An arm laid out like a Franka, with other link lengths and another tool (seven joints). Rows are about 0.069 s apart.
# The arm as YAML. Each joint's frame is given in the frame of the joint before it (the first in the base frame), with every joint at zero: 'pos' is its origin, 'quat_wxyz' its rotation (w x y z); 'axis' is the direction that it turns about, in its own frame. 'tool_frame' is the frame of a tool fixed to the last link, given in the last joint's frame.
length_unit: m
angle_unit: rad
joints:
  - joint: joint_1
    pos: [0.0, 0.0, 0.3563]
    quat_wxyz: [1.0, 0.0, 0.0, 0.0]
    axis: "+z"
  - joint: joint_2
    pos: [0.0, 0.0, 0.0]
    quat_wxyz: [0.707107, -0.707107, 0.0, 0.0]
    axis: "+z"
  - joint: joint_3
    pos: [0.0, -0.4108, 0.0]
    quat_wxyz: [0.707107, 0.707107, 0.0, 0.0]
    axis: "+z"
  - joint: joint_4
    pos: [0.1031, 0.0, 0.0]
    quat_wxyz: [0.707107, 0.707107, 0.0, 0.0]
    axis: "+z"
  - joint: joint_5
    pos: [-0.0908, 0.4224, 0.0]
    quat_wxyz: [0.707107, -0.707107, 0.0, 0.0]
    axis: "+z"
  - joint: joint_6
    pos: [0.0, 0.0, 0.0]
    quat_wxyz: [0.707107, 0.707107, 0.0, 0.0]
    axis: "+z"
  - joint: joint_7
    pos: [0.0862, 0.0, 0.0]
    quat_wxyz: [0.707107, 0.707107, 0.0, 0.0]
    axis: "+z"
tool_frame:
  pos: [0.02, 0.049, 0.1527]
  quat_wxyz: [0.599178, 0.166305, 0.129, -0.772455]
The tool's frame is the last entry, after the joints.
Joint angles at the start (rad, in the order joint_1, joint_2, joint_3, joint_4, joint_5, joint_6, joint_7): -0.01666 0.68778 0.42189 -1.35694 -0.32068 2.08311 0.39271
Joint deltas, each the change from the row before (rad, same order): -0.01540 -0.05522 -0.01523 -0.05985 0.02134 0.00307 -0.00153; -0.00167 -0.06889 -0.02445 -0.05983 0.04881 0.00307 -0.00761; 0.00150 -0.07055 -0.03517 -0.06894 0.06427 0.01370 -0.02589; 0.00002 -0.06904 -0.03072 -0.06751 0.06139 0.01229 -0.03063; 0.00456 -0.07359 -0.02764 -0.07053 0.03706 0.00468 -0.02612; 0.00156 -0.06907 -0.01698 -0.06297 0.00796 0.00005 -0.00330
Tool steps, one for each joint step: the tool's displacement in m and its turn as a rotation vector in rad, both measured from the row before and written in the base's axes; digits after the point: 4 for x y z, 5 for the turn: -0.0128 -0.0175 0.0127 -0.00945 0.00548 -0.01972; -0.0167 -0.0108 0.0207 0.00827 0.00184 -0.02143; -0.0178 -0.0141 0.0159 0.01794 0.00302 -0.01735; -0.0185 -0.0139 0.0151 0.02022 0.00145 -0.01351; -0.0218 -0.0116 0.0166 0.00082 -0.00098 -0.00316; -0.0219 -0.0102 0.0170 -0.01545 -0.00614 -0.00932
